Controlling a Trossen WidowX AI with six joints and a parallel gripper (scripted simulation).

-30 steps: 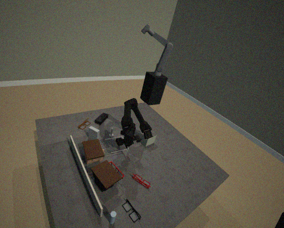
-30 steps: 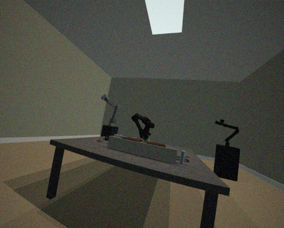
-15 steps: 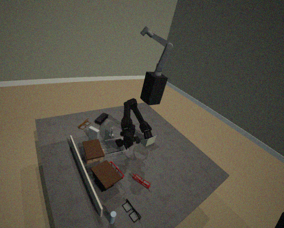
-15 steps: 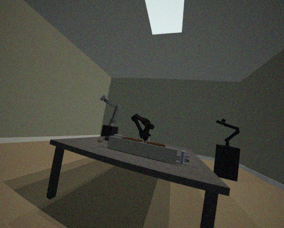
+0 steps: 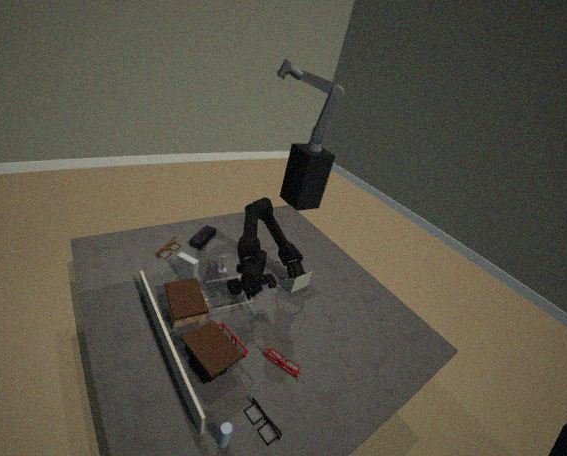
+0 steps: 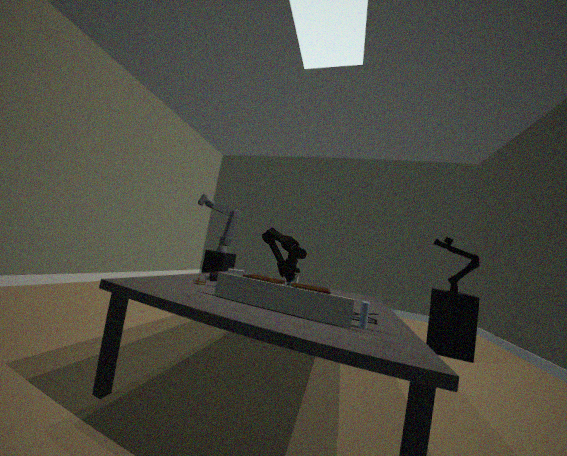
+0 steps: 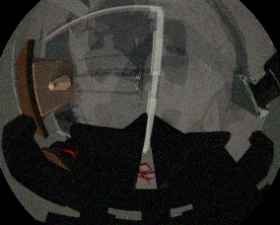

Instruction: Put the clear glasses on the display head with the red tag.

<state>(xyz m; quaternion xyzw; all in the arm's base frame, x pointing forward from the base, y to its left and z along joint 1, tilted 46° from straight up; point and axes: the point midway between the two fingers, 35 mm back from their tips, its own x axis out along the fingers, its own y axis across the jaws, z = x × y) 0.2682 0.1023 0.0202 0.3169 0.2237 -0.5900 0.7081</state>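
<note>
Now: gripper tip 21 cm short of the brown-topped head, 5 cm to the left of it and 1 cm above it. The rest, counted from my gripper tip: pale rail (34 cm ahead, 7 cm to the left, 1 cm below); white block (17 cm ahead, 25 cm to the right, 1 cm below); stand (1 cm ahead, 25 cm to the right, 4 cm below).
</note>
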